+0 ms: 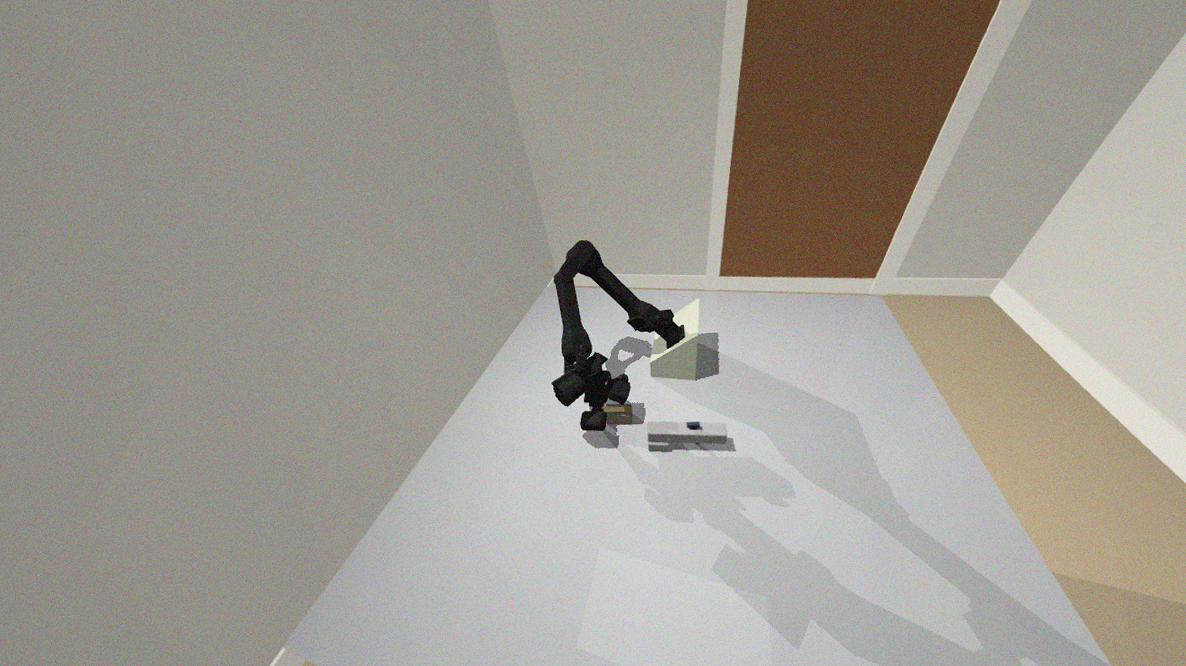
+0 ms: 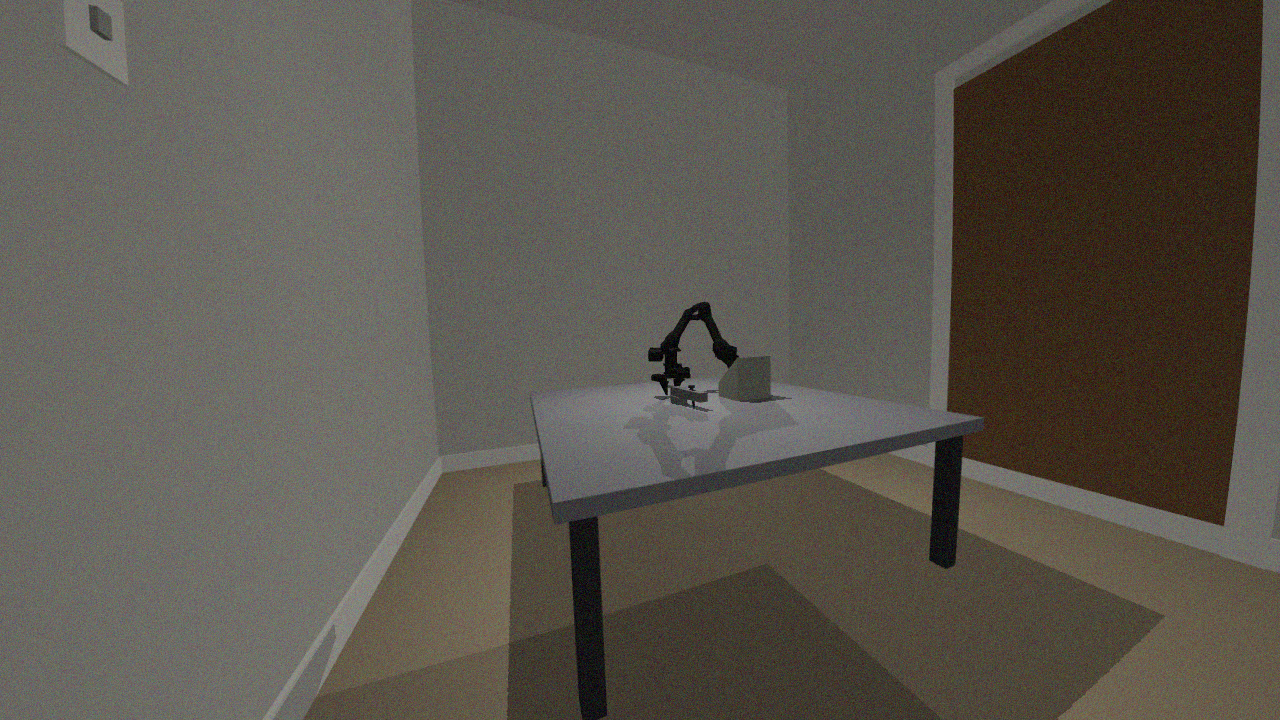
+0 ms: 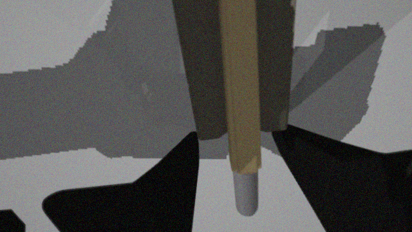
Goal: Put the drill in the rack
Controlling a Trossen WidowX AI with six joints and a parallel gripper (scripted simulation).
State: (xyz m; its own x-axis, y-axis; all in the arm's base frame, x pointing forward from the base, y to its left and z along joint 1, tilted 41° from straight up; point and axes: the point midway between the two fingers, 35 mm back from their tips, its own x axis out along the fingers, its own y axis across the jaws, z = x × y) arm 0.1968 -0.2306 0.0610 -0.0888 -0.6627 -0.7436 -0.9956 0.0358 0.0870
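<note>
Now: gripper tip 4 cm to the right of the drill and 4 cm below it. From my gripper tip the other things lie so: rack 5 cm to the left, 1 cm above; dark key 25 cm to the left, 6 cm ahead, 5 cm above.
</note>
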